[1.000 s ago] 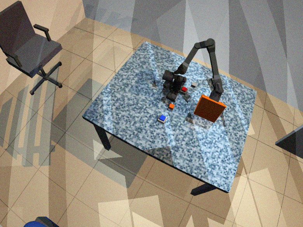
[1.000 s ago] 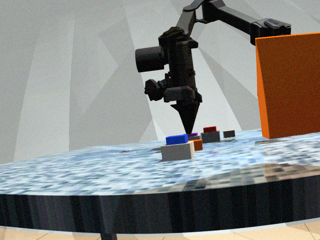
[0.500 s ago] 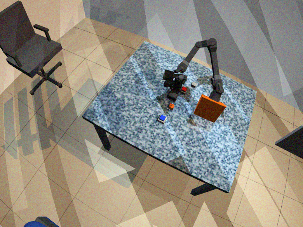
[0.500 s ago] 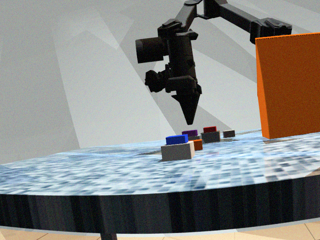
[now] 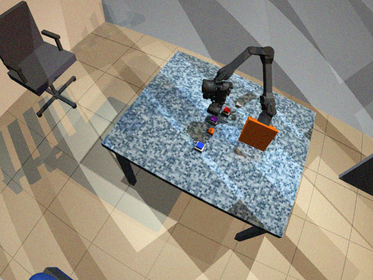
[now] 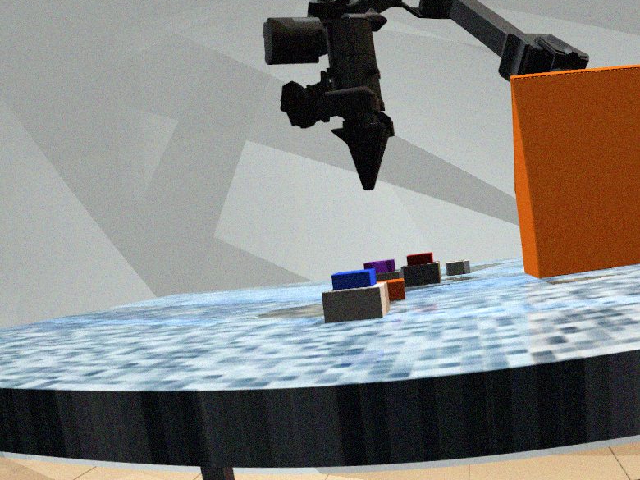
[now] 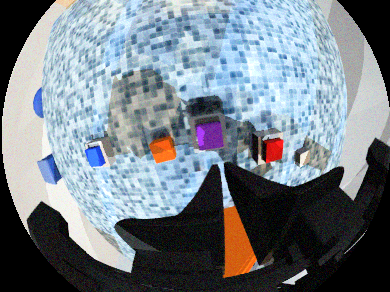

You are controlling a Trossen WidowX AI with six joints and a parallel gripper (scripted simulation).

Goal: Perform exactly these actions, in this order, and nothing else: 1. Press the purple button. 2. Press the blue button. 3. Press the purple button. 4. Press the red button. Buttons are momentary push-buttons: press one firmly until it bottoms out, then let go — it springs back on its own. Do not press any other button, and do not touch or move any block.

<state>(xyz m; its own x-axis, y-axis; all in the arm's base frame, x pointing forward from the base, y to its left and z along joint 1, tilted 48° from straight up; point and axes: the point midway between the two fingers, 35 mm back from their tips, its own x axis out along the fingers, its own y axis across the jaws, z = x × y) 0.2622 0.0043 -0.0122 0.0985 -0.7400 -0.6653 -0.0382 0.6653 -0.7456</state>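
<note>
Right now my gripper tip is 10 mm past the blue button, 200 mm to the right of it and 90 mm above it. From my gripper tip the other things lie so: purple button 90 mm below; then small orange block 20 mm behind, 70 mm to the left, 110 mm below; then red button 40 mm behind, 100 mm to the right, 90 mm below.
</note>
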